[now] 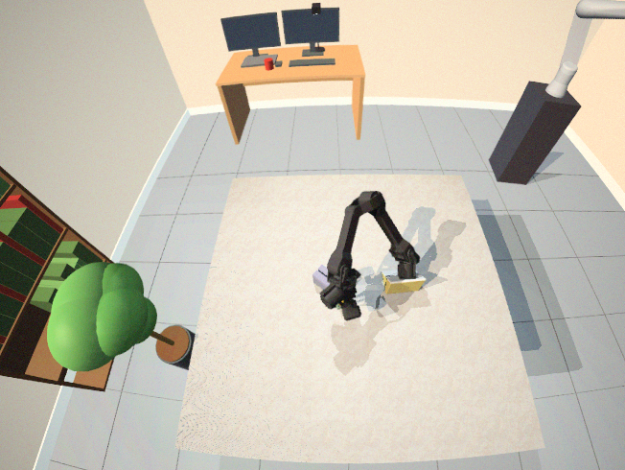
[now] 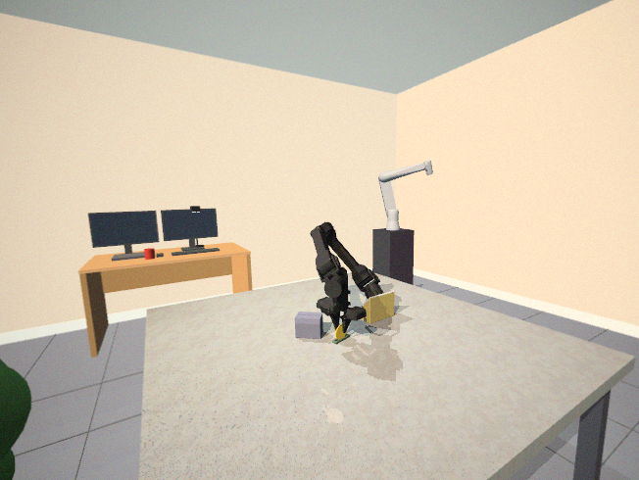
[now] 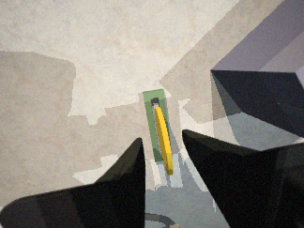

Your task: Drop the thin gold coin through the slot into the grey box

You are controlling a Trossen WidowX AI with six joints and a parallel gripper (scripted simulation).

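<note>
The gold coin is right at my gripper tip.
</note>
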